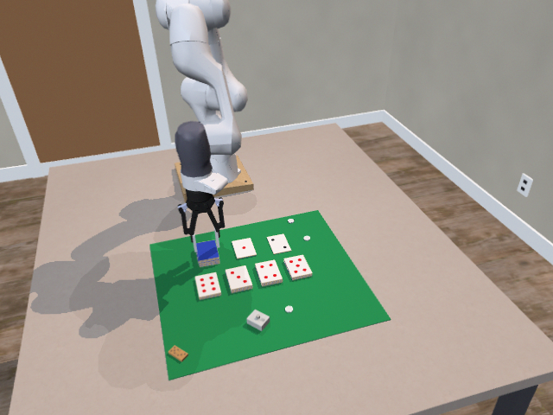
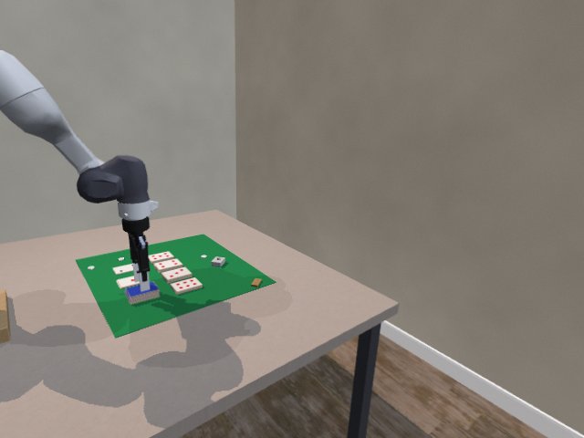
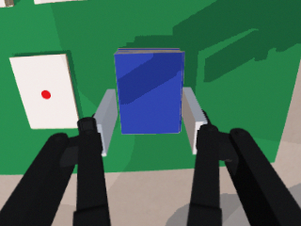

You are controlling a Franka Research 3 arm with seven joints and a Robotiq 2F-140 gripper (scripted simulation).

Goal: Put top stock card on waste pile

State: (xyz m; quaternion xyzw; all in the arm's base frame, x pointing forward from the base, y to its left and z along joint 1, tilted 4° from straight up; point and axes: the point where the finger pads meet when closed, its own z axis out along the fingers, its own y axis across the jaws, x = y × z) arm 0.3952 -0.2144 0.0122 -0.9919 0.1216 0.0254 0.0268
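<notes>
Now: hand 40 mm above the blue-backed card. Also, from my hand: green mat (170 mm ahead, 90 mm to the left, 80 mm below); grey block (320 mm ahead, 50 mm below, 10 mm to the left).
</notes>
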